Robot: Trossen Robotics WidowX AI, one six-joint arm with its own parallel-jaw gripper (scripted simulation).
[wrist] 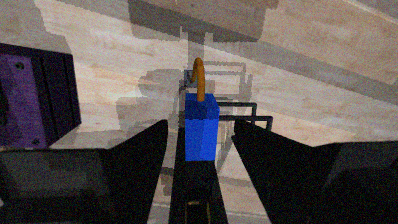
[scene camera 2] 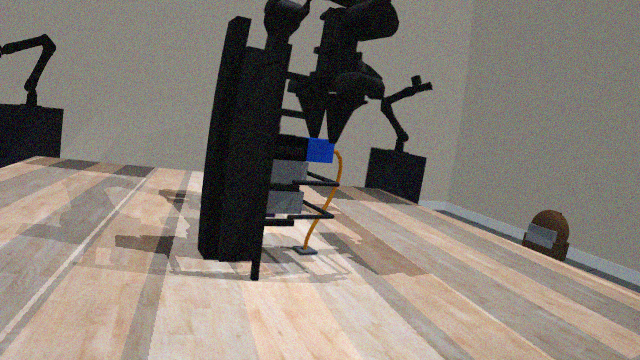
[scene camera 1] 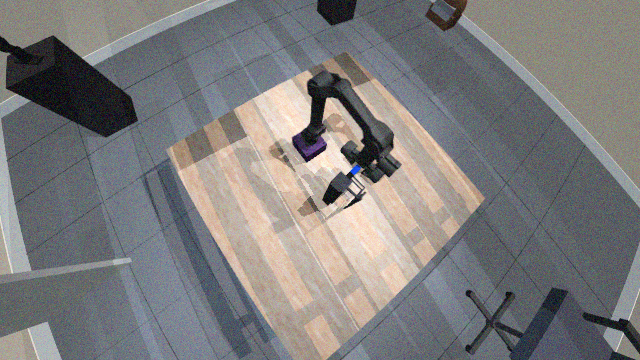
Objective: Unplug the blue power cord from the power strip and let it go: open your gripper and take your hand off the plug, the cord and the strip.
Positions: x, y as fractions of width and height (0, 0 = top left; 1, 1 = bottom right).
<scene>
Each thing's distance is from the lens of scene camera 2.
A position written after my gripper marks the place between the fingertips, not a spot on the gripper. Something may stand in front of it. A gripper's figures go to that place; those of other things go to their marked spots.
my gripper (scene camera 2: 0.50, 0.39): 0.56 m
blue plug (scene camera 2: 0.49, 0.42): 0.54 m
black power strip (scene camera 2: 0.40, 0.20): 0.47 m
The marked spots on the blue plug and the black power strip are 0.15 m apart.
</scene>
